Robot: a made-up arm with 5 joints.
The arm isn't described. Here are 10 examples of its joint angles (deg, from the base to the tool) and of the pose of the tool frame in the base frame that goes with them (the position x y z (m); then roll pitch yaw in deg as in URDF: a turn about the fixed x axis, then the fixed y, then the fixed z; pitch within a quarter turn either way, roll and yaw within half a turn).
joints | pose
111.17 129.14 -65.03 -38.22 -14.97 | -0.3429 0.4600 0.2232 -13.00 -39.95 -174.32
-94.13 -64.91 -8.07 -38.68 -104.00 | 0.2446 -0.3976 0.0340 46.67 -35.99 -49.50
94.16 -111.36 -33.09 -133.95 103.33 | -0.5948 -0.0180 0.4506 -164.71 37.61 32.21
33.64 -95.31 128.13 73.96 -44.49 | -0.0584 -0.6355 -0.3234 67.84 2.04 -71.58
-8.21 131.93 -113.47 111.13 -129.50 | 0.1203 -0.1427 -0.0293 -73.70 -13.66 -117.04
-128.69 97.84 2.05 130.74 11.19 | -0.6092 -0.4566 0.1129 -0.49 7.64 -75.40
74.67 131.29 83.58 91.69 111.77 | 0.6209 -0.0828 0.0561 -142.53 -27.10 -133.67
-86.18 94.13 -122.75 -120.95 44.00 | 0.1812 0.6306 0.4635 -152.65 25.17 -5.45
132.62 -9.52 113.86 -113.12 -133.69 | 0.0719 -0.1213 0.0513 -121.03 21.34 152.73
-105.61 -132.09 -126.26 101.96 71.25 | 0.7630 -0.3853 0.2239 -146.98 -41.88 -130.77
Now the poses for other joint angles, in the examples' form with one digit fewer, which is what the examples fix.
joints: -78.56 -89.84 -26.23 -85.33 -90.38
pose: 0.301 -0.519 -0.094 -4.9 5.6 -26.7
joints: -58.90 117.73 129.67 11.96 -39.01
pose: -0.163 0.150 -0.338 82.3 -2.1 125.4
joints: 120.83 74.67 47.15 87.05 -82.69
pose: 0.094 0.123 0.078 -148.7 11.9 38.1
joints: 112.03 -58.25 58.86 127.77 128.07
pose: 0.466 0.003 -0.127 60.5 9.5 -175.8
